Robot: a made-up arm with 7 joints. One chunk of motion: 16 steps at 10 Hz.
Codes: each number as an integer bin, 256 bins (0 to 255) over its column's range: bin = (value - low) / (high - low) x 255, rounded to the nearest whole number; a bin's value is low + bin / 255 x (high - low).
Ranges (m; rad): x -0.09..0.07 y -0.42..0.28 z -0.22..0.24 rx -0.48..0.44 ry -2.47..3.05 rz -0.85..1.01
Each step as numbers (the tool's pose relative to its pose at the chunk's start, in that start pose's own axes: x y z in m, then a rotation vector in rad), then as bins.
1 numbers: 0.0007 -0.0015 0.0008 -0.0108 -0.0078 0.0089
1 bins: 145 152 122 130 114 118
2 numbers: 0.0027 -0.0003 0.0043 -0.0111 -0.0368 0.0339
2 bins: 148 153 124 130 112 121
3 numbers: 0.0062 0.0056 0.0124 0.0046 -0.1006 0.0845
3 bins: 153 155 129 134 109 128
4 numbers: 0.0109 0.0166 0.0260 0.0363 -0.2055 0.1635
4 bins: 161 159 136 143 105 139
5 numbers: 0.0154 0.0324 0.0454 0.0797 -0.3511 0.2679
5 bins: 168 165 147 155 98 153
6 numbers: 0.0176 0.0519 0.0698 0.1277 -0.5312 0.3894
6 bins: 171 172 161 168 90 170
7 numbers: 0.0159 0.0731 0.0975 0.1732 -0.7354 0.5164
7 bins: 169 180 176 181 80 187
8 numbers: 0.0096 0.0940 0.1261 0.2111 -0.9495 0.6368
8 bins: 159 187 192 192 70 204
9 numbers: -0.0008 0.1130 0.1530 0.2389 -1.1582 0.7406
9 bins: 142 194 207 199 61 218
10 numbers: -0.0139 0.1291 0.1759 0.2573 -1.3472 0.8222
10 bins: 121 200 219 204 52 229
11 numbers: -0.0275 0.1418 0.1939 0.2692 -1.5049 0.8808
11 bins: 100 205 229 208 45 237
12 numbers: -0.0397 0.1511 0.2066 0.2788 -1.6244 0.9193
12 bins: 80 208 236 210 39 243
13 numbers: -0.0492 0.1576 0.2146 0.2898 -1.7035 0.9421
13 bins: 65 210 241 213 35 246
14 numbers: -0.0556 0.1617 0.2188 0.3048 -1.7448 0.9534
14 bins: 55 212 243 218 34 247
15 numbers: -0.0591 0.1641 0.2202 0.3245 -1.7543 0.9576
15 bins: 49 213 244 223 33 248
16 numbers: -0.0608 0.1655 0.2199 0.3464 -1.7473 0.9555
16 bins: 47 213 244 229 33 248
